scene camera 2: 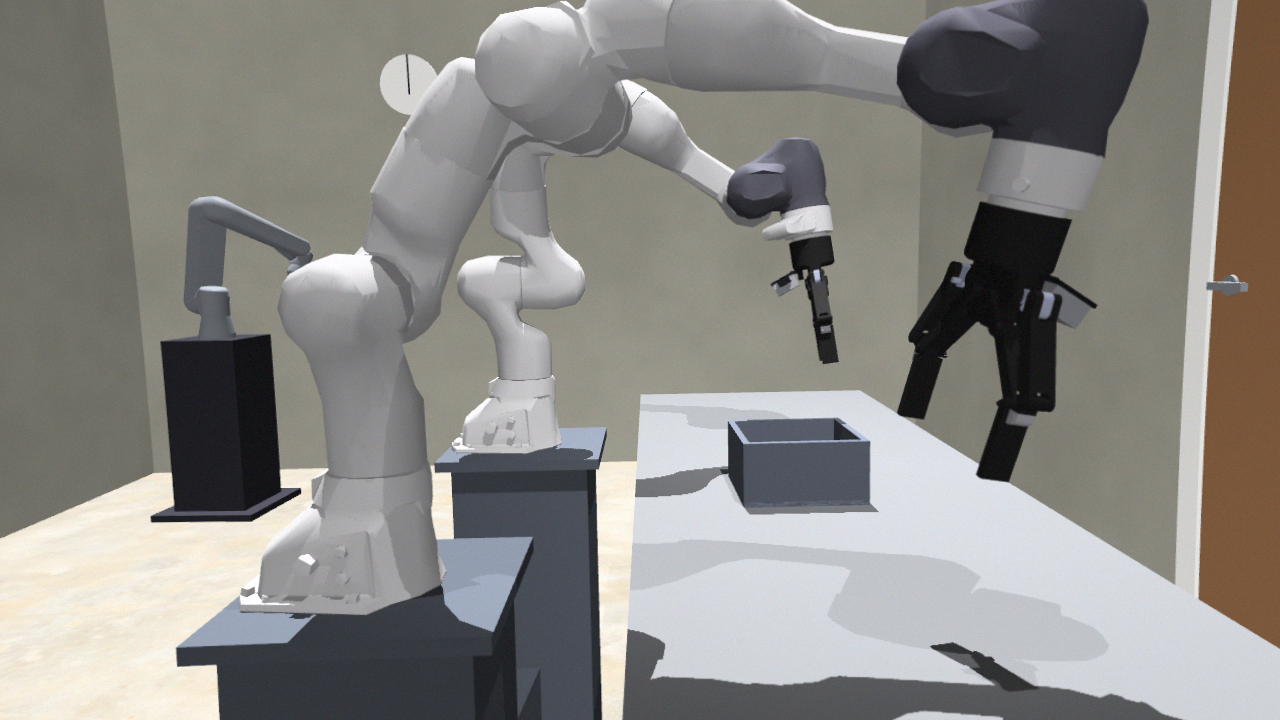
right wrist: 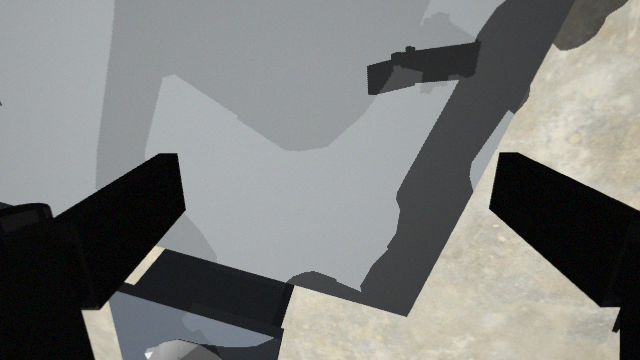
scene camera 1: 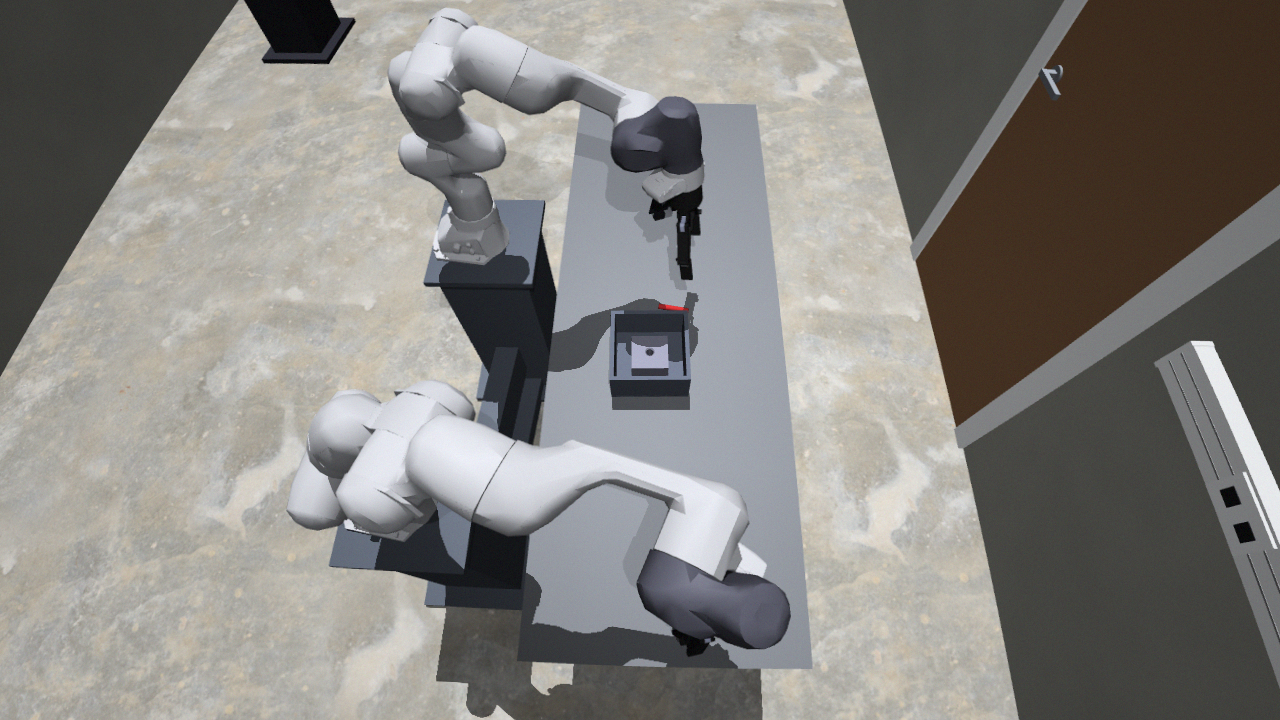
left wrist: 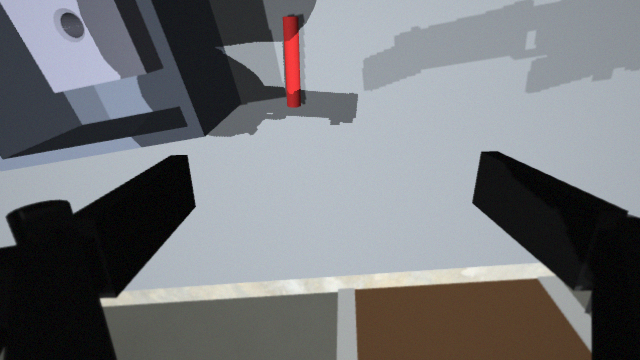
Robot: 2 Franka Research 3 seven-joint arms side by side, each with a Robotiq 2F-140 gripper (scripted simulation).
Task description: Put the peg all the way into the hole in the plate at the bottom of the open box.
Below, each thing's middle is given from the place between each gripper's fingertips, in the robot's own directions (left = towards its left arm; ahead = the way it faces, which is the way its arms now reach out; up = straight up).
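Plate (scene camera 1: 649,353): 21 cm to the right of my left hand (scene camera 2: 828,361), 8 cm behind it and 15 cm below it. Dark box (scene camera 2: 802,471): 8 cm behind my left hand, 17 cm below it and 21 cm to the right of it. Going by its middle, the plate is nearer to my left hand than to my right hand.
Relative to the plate, my right hand (scene camera 2: 947,444) is 55 cm to the right of it, 16 cm above it and 10 cm past it. The dark box is 18 cm below my right hand, 55 cm to the left of it and 10 cm behind it. By its middle, the box is nearer to my left hand than to my right hand.
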